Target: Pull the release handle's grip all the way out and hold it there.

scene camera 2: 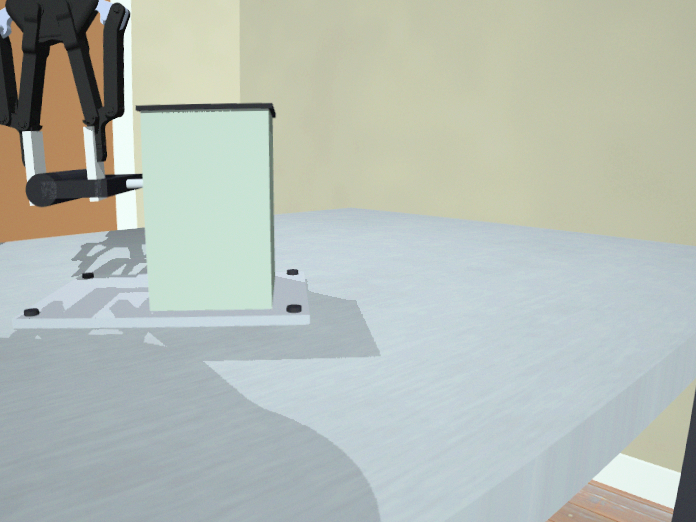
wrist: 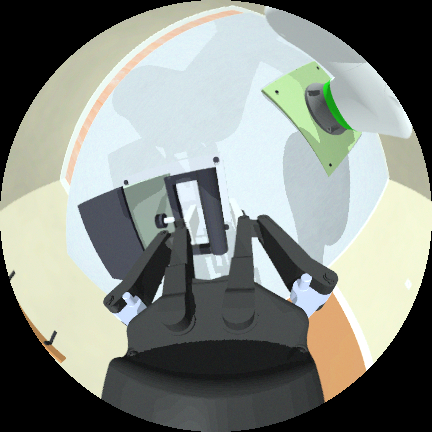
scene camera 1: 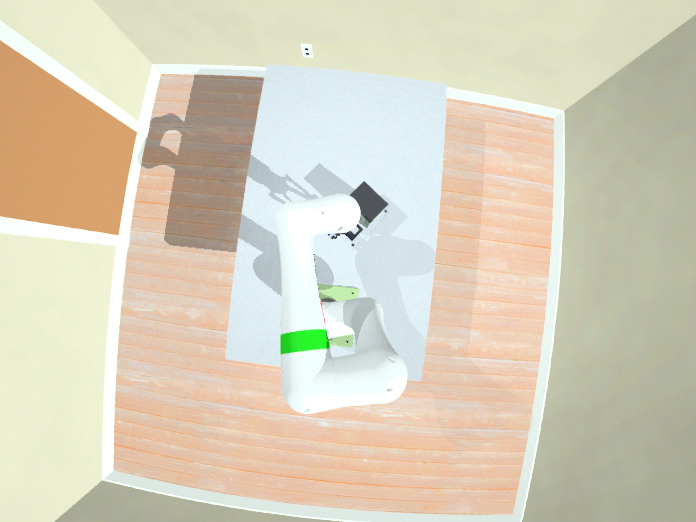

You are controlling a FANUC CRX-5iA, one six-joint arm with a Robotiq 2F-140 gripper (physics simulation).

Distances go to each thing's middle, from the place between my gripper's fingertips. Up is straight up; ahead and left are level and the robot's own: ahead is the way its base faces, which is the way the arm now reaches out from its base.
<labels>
My gripper is now 9 cm short of the base plate (wrist: 210, 160), 4 cm to the left of it and 9 cm above it.
</labels>
